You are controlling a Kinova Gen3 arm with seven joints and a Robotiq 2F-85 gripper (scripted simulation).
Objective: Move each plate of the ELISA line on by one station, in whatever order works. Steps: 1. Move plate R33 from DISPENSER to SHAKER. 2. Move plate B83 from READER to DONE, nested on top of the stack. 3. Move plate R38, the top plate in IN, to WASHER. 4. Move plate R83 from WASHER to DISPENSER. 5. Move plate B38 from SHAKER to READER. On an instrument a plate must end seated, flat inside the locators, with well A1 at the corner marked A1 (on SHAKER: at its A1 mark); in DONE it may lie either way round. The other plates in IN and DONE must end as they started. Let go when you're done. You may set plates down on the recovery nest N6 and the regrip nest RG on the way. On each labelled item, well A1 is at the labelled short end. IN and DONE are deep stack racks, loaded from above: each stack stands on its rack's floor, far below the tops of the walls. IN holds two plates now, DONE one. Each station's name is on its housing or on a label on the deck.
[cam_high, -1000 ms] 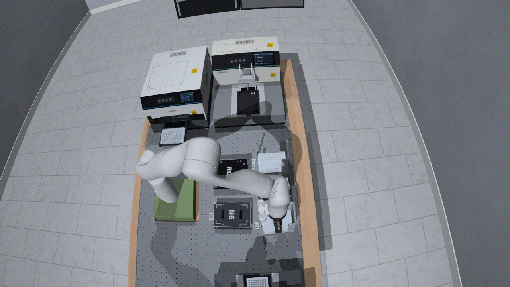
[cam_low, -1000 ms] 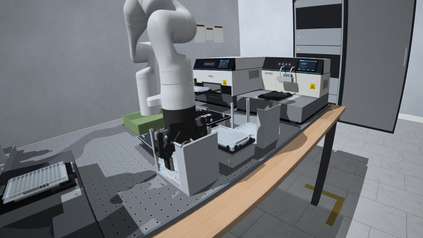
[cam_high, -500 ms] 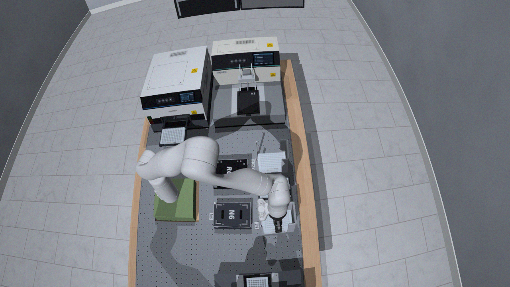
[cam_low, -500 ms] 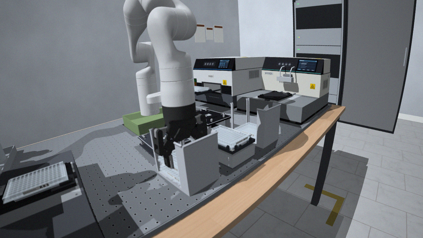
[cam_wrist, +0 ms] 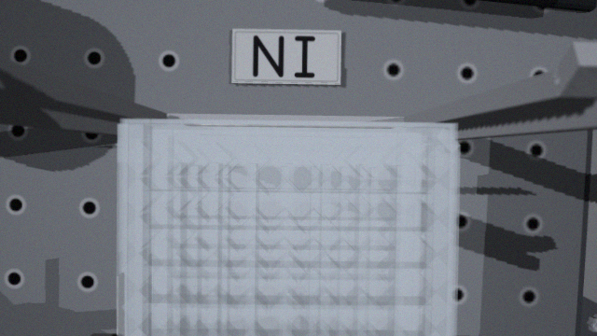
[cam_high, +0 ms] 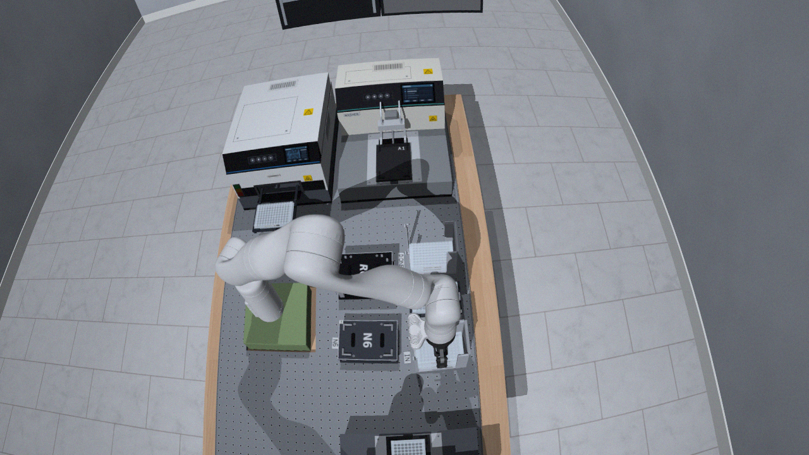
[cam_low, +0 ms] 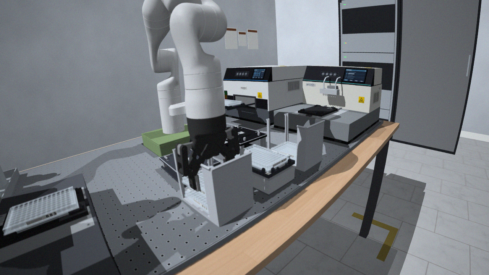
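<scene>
The plate R33 lies 1 cm behind my hand and 15 cm to the left of it. Round my hand: RG nest (20 cm behind, 24 cm to the left); then plate R38 (1 cm below); then plate B83 (1 cm behind, 30 cm to the left, 3 cm below).
</scene>
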